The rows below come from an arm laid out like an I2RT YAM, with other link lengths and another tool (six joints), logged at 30 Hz.
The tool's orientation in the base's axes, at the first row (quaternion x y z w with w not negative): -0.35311, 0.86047, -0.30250, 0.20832
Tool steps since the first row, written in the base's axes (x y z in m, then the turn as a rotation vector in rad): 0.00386, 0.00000, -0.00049, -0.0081, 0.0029, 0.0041; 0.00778, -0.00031, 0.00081, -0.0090, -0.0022, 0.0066; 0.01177, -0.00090, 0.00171, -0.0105, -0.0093, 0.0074; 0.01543, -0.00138, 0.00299, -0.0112, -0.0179, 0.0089; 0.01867, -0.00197, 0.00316, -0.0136, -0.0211, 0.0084; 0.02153, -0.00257, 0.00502, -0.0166, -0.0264, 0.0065
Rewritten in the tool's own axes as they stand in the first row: -0.00249, -0.00153, 0.00257, 0.0027, 0.0028, -0.0087; -0.00505, -0.00446, 0.00398, 0.0066, -0.0013, -0.0091; -0.00740, -0.00732, 0.00582, 0.0127, -0.0052, -0.0079; -0.00966, -0.01021, 0.00716, 0.0193, -0.0107, -0.0062; -0.01141, -0.01222, 0.00911, 0.0233, -0.0110, -0.0060; -0.01313, -0.01518, 0.00961, 0.0294, -0.0113, -0.0044
